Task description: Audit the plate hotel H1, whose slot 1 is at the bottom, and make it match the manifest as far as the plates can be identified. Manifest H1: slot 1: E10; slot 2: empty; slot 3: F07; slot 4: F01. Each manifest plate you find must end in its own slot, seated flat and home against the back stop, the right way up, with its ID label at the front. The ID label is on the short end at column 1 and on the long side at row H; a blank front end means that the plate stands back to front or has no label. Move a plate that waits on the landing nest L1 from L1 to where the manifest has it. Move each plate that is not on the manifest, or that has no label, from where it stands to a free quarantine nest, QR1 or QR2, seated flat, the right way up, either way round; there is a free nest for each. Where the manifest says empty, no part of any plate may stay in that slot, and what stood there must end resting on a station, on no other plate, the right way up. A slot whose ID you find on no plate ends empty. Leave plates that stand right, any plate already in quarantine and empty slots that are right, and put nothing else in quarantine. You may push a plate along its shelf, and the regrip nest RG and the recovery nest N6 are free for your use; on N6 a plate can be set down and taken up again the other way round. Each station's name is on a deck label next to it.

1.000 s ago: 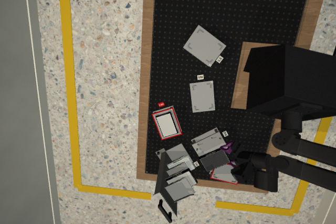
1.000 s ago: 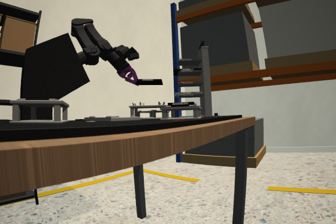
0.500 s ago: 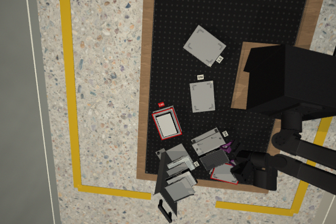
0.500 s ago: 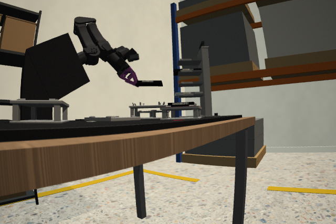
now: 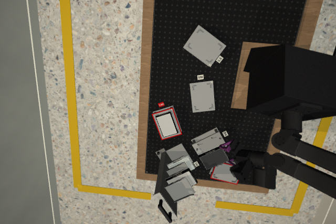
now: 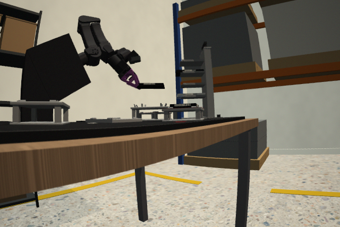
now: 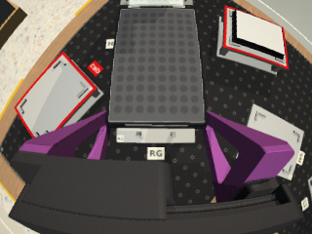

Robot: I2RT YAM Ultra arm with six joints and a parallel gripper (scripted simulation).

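Now: the regrip nest RG 100 mm below my hand, 40 mm to the left of it and 40 mm ahead of it. Round my hand: quarantine nest QR2: 190 mm to the left, 120 mm below, 90 mm behind; H1 deck label: 200 mm to the left, 160 mm below, 80 mm ahead; white well plate: 180 mm ahead, 160 mm to the left, 50 mm below.
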